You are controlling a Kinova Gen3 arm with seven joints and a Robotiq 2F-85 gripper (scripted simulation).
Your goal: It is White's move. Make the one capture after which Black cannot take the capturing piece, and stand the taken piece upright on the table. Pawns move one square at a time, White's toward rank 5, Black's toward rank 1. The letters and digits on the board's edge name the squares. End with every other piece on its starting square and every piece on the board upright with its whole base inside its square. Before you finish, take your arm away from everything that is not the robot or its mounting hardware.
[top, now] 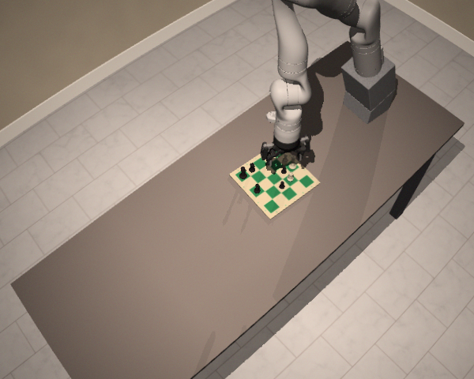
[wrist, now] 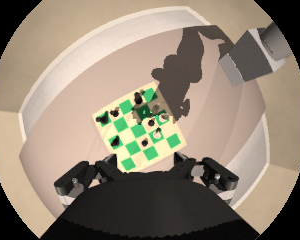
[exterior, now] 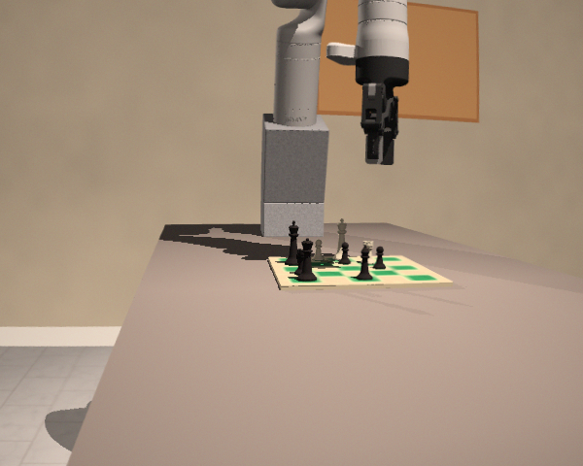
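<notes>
Right now my hand is 40 mm past the white rook, 10 mm to the left of it and 140 mm above it. From my hand the other things lie so: black king 40 mm behind, 120 mm to the right, 120 mm below; board 40 mm to the right, 160 mm below; white king 80 mm behind, 40 mm to the right, 120 mm below.
</notes>
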